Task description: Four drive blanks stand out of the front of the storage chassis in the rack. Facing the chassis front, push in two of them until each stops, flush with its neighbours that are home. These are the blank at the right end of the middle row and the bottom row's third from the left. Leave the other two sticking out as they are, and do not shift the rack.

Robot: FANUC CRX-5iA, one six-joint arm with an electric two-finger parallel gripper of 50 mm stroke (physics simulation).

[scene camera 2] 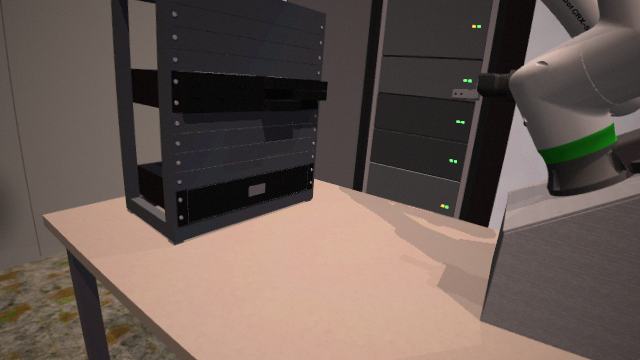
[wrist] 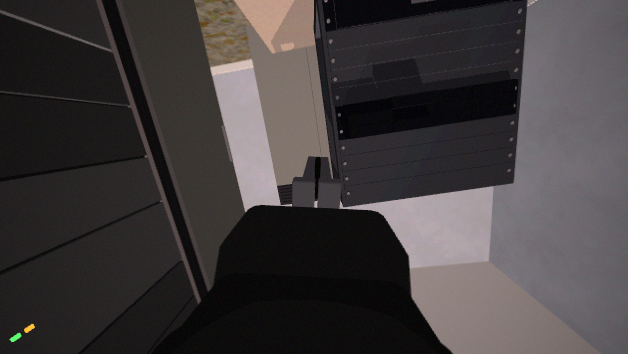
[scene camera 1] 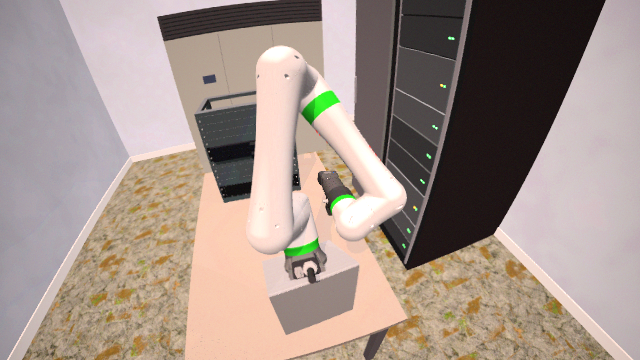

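Where they show: gripper, fingertip midpoint: (scene camera 2: 453, 94) (wrist: 317, 169) (scene camera 1: 321, 173); arm's base, origin of the base link: (scene camera 2: 591, 180) (scene camera 1: 306, 263).
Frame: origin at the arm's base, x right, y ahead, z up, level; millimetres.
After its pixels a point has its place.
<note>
The black storage chassis (scene camera 1: 230, 151) {x -325, y 700, z 95 mm} (scene camera 2: 220, 92) {x -343, y 699, z 89 mm} (wrist: 470, 100) {x -318, y 700, z 80 mm} sits midway up the dark open-frame rack (scene camera 1: 227, 125) {x -310, y 716, z 240 mm} (scene camera 2: 167, 150) {x -466, y 718, z -39 mm} (wrist: 430, 160) {x -222, y 721, z 226 mm}. In scene camera 2, dark blanks (scene camera 2: 317, 90) {x -36, y 681, z 103 mm} stand out at the chassis front's right end, and others (scene camera 2: 278, 94) {x -159, y 710, z 87 mm} near its middle. Their edges merge in the black, so I cannot tell each row and place. In the wrist view the rack appears upside down and the blanks are hard to make out. My gripper (scene camera 2: 464, 93) {x 117, y 342, z 126 mm} (wrist: 317, 169) {x 117, y 342, z 126 mm} is shut and empty, well out in front of the rack and to its right. The arm hides part of the rack in scene camera 1.
A black unit with a grey label (scene camera 2: 220, 205) {x -336, y 714, z -197 mm} fills the rack's bottom. The rack stands on the wooden table (scene camera 1: 225, 280) {x -387, y 146, z -272 mm} (scene camera 2: 280, 280) {x -362, y 441, z -271 mm}. A tall server cabinet (scene camera 1: 425, 120) (scene camera 2: 425, 110) (wrist: 65, 150) stands right of the table. The arm's grey base block (scene camera 1: 317, 305) {x 17, y -112, z -102 mm} (scene camera 2: 565, 265) {x -150, y -3, z -118 mm} is at the near end.
</note>
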